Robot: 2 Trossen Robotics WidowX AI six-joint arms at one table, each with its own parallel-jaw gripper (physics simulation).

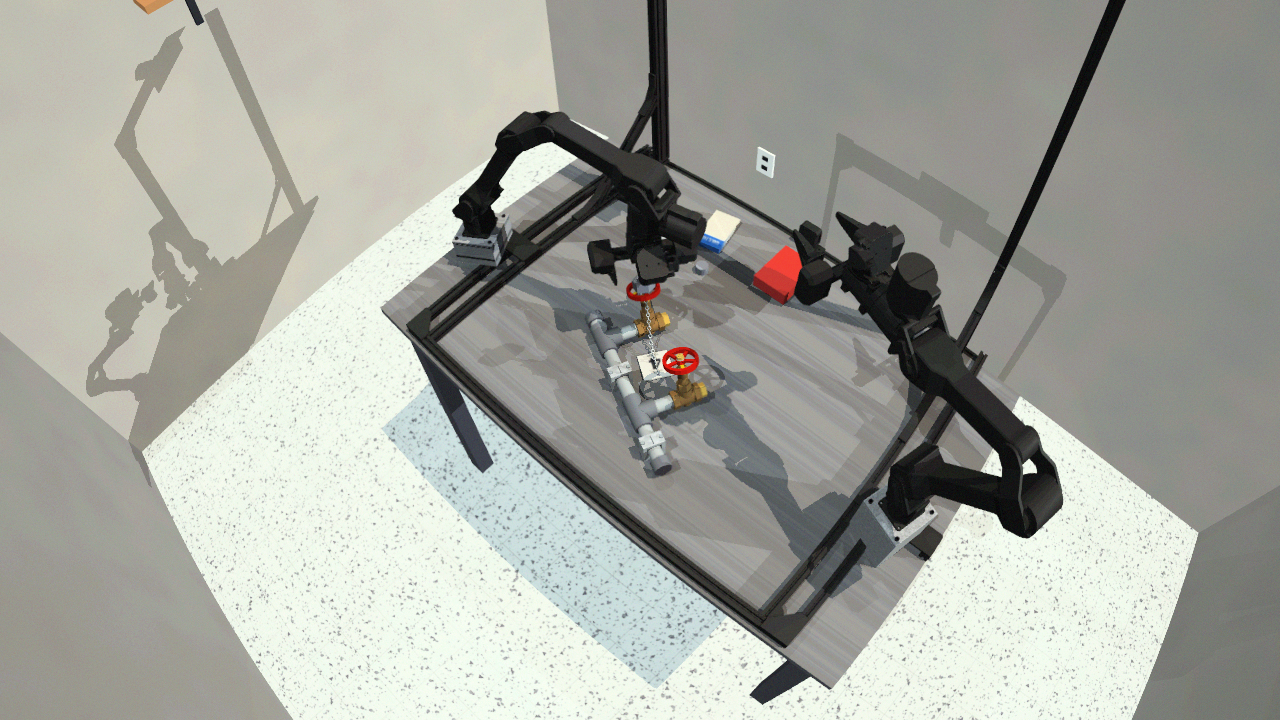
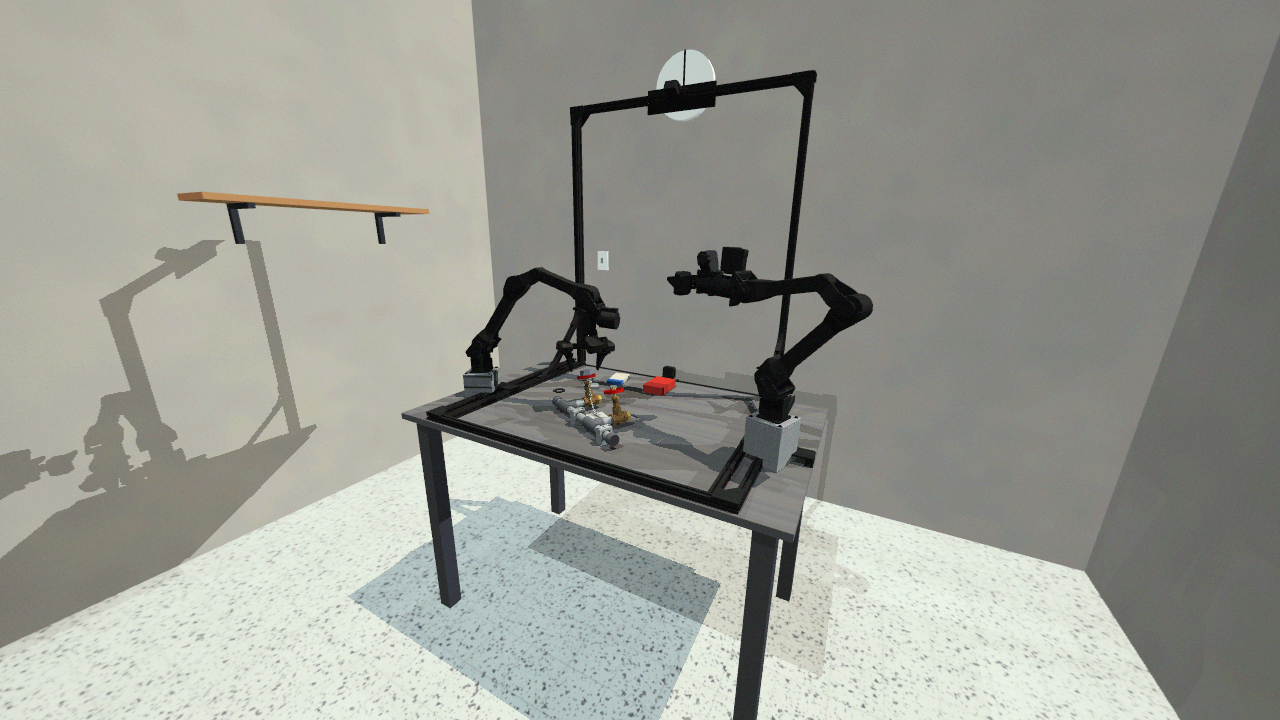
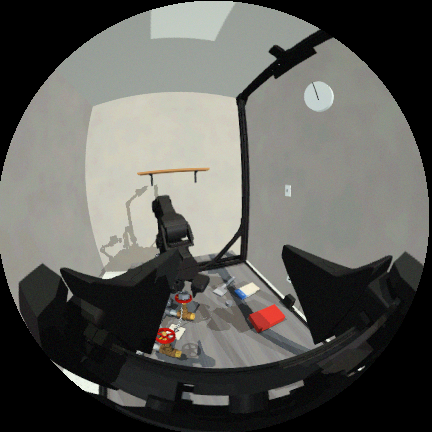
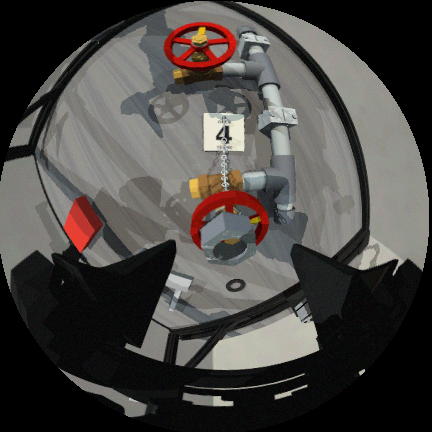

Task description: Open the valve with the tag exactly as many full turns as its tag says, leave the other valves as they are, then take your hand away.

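Seen in the pictures: left gripper, fingertip midpoint: (image 1: 815, 222) (image 3: 231, 252); right gripper, fingertip midpoint: (image 2: 584, 370) (image 3: 182, 292) (image 4: 236, 248); left arm's base, link origin: (image 1: 901, 507) (image 2: 773, 417); right arm's base, link origin: (image 1: 480, 227) (image 2: 481, 370).
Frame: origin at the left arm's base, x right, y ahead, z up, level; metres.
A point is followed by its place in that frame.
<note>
The tagged valve's red handwheel (image 1: 643, 298) @[x -0.158, y 0.584, z -0.001 m] (image 2: 586, 377) @[x -0.162, y 0.585, z -0.004 m] (image 3: 183, 302) @[x -0.135, y 0.580, z -0.004 m] (image 4: 230, 195) @[x -0.150, y 0.582, z 0.001 m] has a grey hexagonal ring (image 4: 215, 232) @[x -0.135, y 0.599, z 0.012 m] over its hub. A chain runs from this valve to a white tag (image 1: 648, 366) @[x -0.188, y 0.518, z -0.113 m] (image 3: 176, 331) @[x -0.167, y 0.513, z -0.114 m] (image 4: 212, 135) @[x -0.157, y 0.517, z -0.114 m] reading "OPEN 4 TURNS". The untagged valve's red handwheel (image 1: 680, 372) @[x -0.182, y 0.414, z -0.001 m] (image 2: 613, 391) @[x -0.187, y 0.418, z -0.001 m] (image 4: 200, 65) @[x -0.160, y 0.469, z -0.014 m] stands at the pipe's other branch. My right gripper (image 1: 631, 271) @[x -0.145, y 0.619, z 0.008 m] (image 2: 582, 355) @[x -0.145, y 0.619, z 0.008 m] (image 4: 236, 248) @[x -0.145, y 0.619, z 0.008 m] is open and empty, pointing down above the tagged wheel; exact clearance is unclear. My left gripper (image 1: 819, 229) @[x 0.000, y 0.350, z 0.328 m] (image 2: 674, 282) @[x 0.000, y 0.350, z 0.328 m] (image 3: 231, 252) @[x 0.000, y 0.350, z 0.328 m] is open and empty, raised away from the valves.
A grey pipe (image 1: 628, 391) @[x -0.255, y 0.469, z -0.078 m] (image 4: 281, 140) @[x -0.240, y 0.547, z -0.079 m] joins both valves. A red box (image 1: 776, 274) @[x 0.145, y 0.569, z -0.089 m] (image 2: 659, 385) @[x 0.141, y 0.542, z -0.089 m] (image 3: 267, 318) @[x 0.168, y 0.555, z -0.089 m] (image 4: 82, 223) @[x 0.133, y 0.567, z -0.089 m] and a blue-white box (image 1: 720, 231) @[x 0.120, y 0.742, z -0.104 m] (image 3: 250, 289) @[x 0.136, y 0.748, z -0.104 m] lie farther back. A black ring (image 4: 228, 285) @[x -0.113, y 0.800, z -0.116 m] and a grey tool (image 3: 222, 288) @[x 0.002, y 0.766, z -0.105 m] (image 4: 180, 281) @[x -0.021, y 0.753, z -0.109 m] lie on the table.
</note>
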